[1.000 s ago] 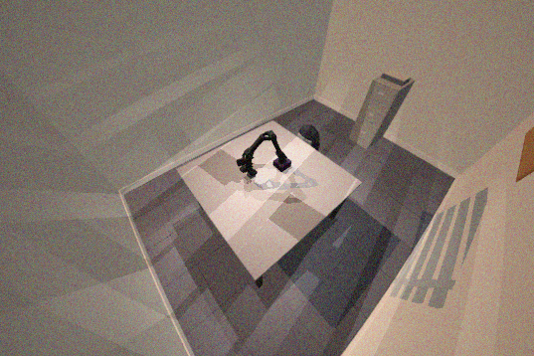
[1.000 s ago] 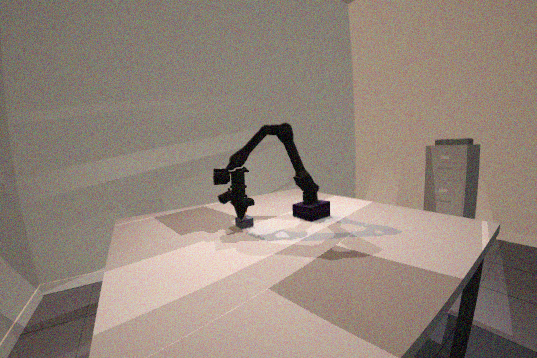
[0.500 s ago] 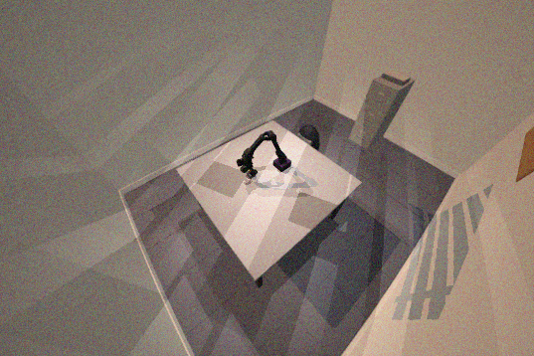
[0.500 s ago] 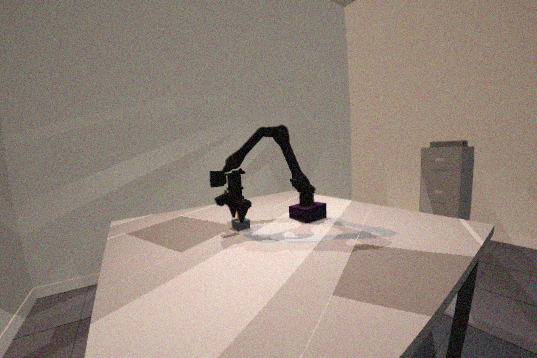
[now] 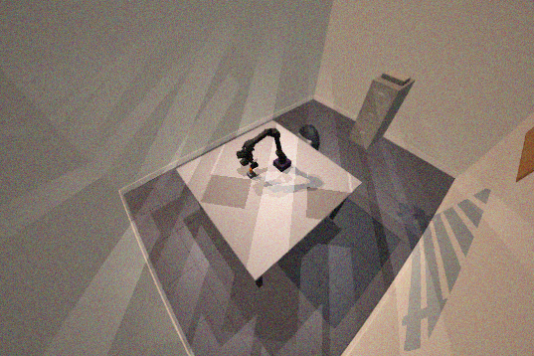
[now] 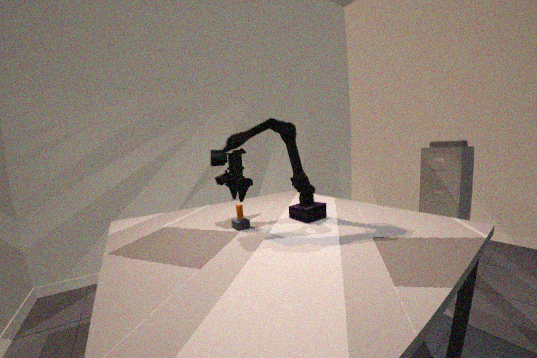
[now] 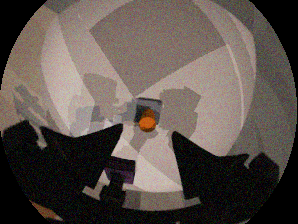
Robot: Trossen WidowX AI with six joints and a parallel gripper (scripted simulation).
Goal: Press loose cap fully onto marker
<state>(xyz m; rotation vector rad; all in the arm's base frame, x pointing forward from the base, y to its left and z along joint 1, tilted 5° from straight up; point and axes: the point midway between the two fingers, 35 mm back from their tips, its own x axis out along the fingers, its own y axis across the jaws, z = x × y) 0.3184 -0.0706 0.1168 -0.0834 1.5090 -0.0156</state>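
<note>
My gripper tip is now 50 mm above the orange cap. Also, from my gripper tip: dark holder block (110 mm below, 10 mm behind).
</note>
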